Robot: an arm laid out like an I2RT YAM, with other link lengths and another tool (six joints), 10 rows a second.
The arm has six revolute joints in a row. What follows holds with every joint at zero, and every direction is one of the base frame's. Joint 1 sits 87.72 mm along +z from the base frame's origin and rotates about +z. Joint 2 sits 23.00 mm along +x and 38.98 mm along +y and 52.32 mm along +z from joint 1 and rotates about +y. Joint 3 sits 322.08 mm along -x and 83.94 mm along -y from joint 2 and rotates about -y. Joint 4 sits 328.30 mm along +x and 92.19 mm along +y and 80.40 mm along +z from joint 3 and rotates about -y. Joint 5 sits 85.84 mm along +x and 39.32 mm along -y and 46.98 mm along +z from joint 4 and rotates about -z. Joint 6 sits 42.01 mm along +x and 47.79 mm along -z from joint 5 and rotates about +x. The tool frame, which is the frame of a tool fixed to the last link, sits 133.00 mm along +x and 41.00 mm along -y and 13.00 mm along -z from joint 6; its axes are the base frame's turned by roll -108.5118, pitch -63.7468 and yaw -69.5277 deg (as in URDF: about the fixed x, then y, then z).
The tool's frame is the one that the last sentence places.
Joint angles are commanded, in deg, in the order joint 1, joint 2, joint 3, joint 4, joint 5, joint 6. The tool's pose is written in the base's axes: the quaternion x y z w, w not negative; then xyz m. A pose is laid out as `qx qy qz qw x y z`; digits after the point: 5 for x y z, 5 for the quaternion.
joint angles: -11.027, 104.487, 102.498, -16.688, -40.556, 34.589
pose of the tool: -0.76672 0.23617 -0.32503 0.50072 0.65436 -0.02394 0.41232
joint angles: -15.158, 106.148, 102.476, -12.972, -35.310, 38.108
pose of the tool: -0.73834 0.30441 -0.36585 0.47785 0.66757 -0.08834 0.40430
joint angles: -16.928, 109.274, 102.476, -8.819, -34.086, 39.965
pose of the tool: -0.72358 0.32828 -0.37864 0.47465 0.68497 -0.11766 0.38369
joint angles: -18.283, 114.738, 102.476, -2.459, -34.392, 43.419
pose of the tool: -0.70603 0.35009 -0.37641 0.48712 0.71174 -0.14083 0.34273
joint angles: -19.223, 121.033, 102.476, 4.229, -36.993, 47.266
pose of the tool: -0.69253 0.36078 -0.35681 0.51277 0.73620 -0.15226 0.29069
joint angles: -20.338, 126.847, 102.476, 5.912, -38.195, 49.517
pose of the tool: -0.68715 0.39497 -0.31939 0.51944 0.74585 -0.16664 0.22319
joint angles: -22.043, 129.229, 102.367, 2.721, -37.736, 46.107
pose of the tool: -0.70003 0.41776 -0.30266 0.49379 0.73739 -0.19074 0.18051
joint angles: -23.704, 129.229, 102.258, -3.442, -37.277, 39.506
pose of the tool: -0.72647 0.42282 -0.28985 0.45766 0.71899 -0.21157 0.15933
